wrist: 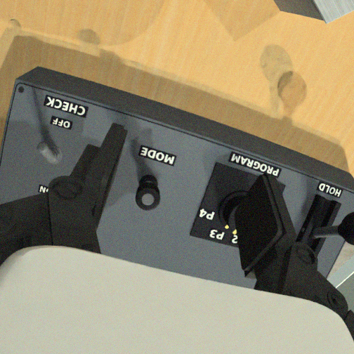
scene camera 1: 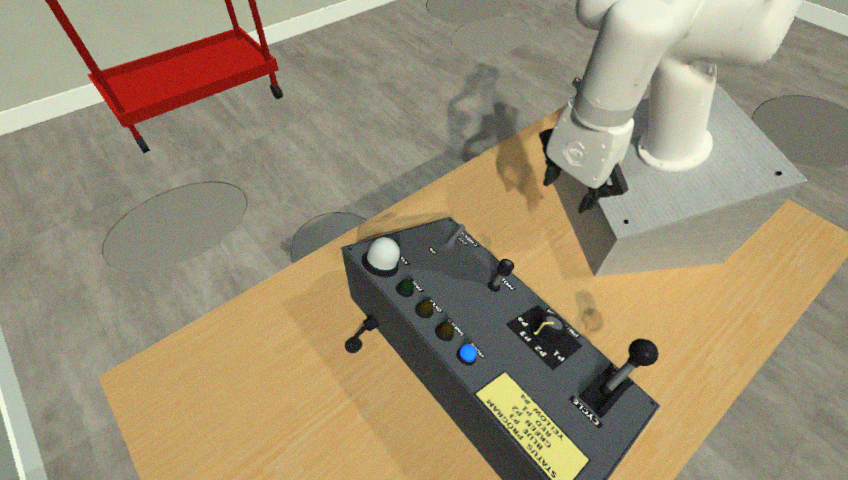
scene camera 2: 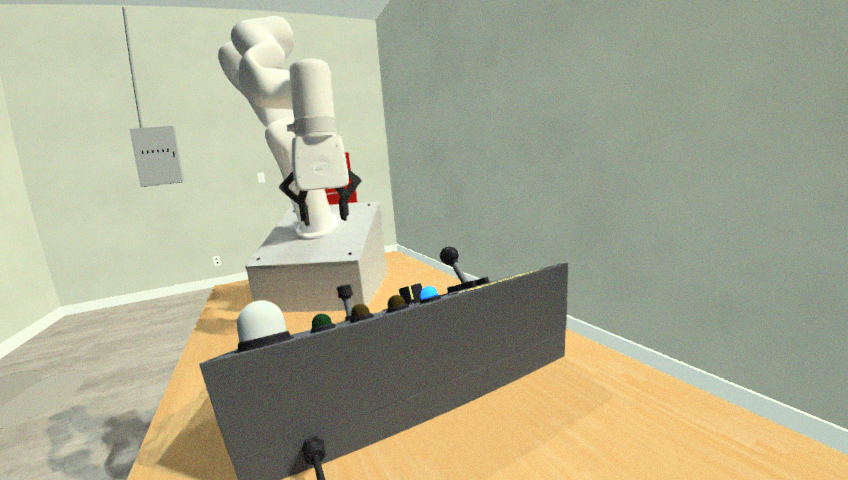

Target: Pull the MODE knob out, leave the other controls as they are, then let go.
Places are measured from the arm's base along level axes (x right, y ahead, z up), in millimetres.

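Where they show: gripper, fingertip midpoint: [scene camera 1: 567, 194] [scene camera 2: 325, 222]; arm's base, origin of the base link: [scene camera 1: 673, 147] [scene camera 2: 318, 227].
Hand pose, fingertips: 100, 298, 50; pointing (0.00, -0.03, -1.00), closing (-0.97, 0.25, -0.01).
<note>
Each offset is from my fingertips to the top centre of the thing, as dx, dy, dz. "spot": to the spot under its first point.
The black MODE knob {+30, +109, -96} [scene camera 1: 504, 267] [scene camera 2: 344, 291] [wrist: 148, 198] stands out from the dark control panel [scene camera 1: 416, 356] [scene camera 2: 416, 368] [wrist: 170, 252], with its stem showing below the head. My gripper [scene camera 1: 568, 191] [scene camera 2: 324, 218] [wrist: 186, 173] is open and empty. It hangs high, back from the panel by the robot base, apart from the knob. The CHECK toggle {+148, +84, -117} [scene camera 1: 457, 235] [wrist: 50, 152] is at one end. The PROGRAM dial {-83, +150, -117} [scene camera 1: 550, 322] and the ball-headed CYCLE lever {-214, +122, -81} [scene camera 1: 642, 352] [scene camera 2: 449, 255] [wrist: 348, 227] are on the other side of the knob. In the wrist view a finger covers part of the dial.
A white dome {spot: +184, +250, -50} [scene camera 1: 383, 255] [scene camera 2: 261, 321], several small lamps with the blue lamp {spot: -9, +297, -73} [scene camera 1: 467, 353] [scene camera 2: 429, 292] lit, and a yellow card {-129, +323, -78} [scene camera 1: 532, 425] are on the panel. The robot base block [scene camera 1: 714, 178] [scene camera 2: 303, 285] stands behind it. A red cart [scene camera 1: 184, 74] is on the floor.
</note>
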